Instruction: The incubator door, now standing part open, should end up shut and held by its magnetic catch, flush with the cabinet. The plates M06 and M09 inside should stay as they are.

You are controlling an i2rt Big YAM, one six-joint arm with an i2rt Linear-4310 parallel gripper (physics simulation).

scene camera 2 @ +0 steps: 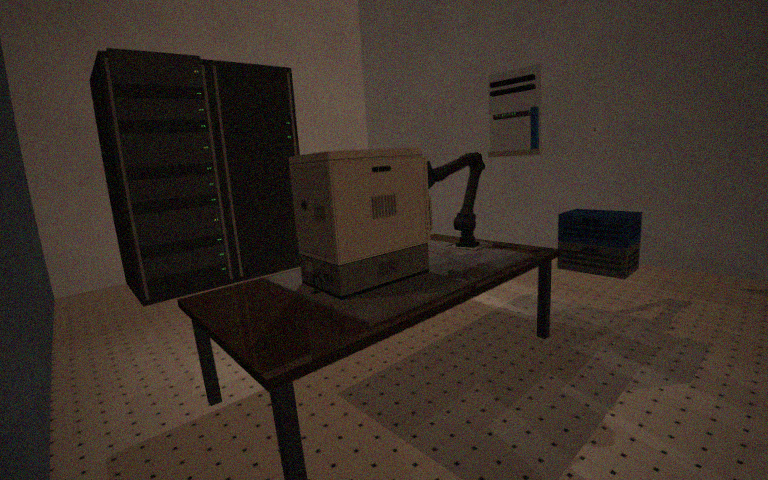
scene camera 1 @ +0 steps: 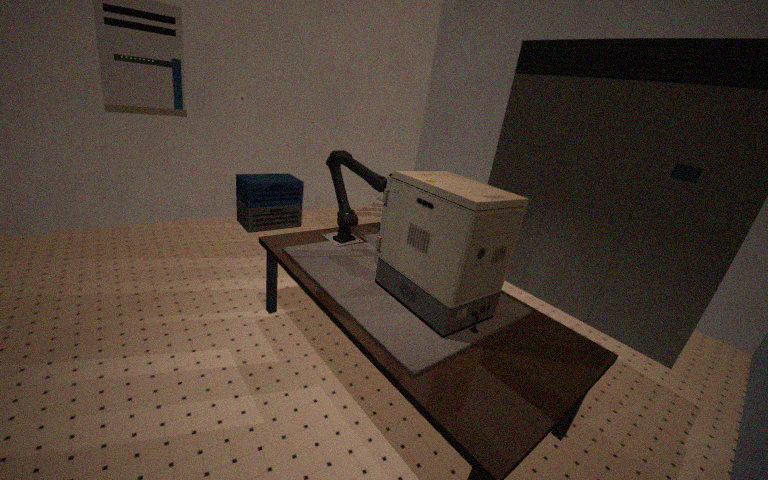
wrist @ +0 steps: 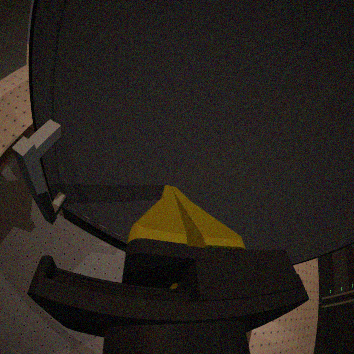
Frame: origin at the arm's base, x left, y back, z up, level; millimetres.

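Seen in the pictures: gripper, fingertip midpoint: (wrist: 167, 190); arm's base at its link origin: (scene camera 2: 467, 245) (scene camera 1: 343, 239).
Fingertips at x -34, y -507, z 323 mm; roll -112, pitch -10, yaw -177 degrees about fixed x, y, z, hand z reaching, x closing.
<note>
Offsets run from my fingertips to a thing's top centre. "*": to the spot under its first point. Level surfaces: height alone.
The beige incubator @(dx -78, dy -232, dz +229 mm) (scene camera 1: 449, 238) (scene camera 2: 358, 210) stands on a grey mat @(dz -321 mm) (scene camera 1: 392, 324) on the table. I cannot tell whether a gap is left. In the wrist view the dark door face @(* dx +13, dy +0, dz +77 mm) (wrist: 211, 105) fills the frame, with its light grey handle @(* dx +101, dy +13, dz +7 mm) (wrist: 33, 151) at the left. My gripper (wrist: 167, 190) (scene camera 1: 383, 183) (scene camera 2: 430, 178) is shut and empty, its yellow fingertips against the door face. Plates M06 and M09 are hidden inside.
The arm's base (scene camera 1: 344, 235) (scene camera 2: 467, 240) stands at the far end of the brown table @(dz -335 mm) (scene camera 1: 525, 381) (scene camera 2: 263, 329). A blue crate (scene camera 1: 269, 200) (scene camera 2: 592, 240) sits on the floor. A tall dark rack (scene camera 2: 215, 167) (scene camera 1: 563, 190) stands by the wall behind the incubator.
</note>
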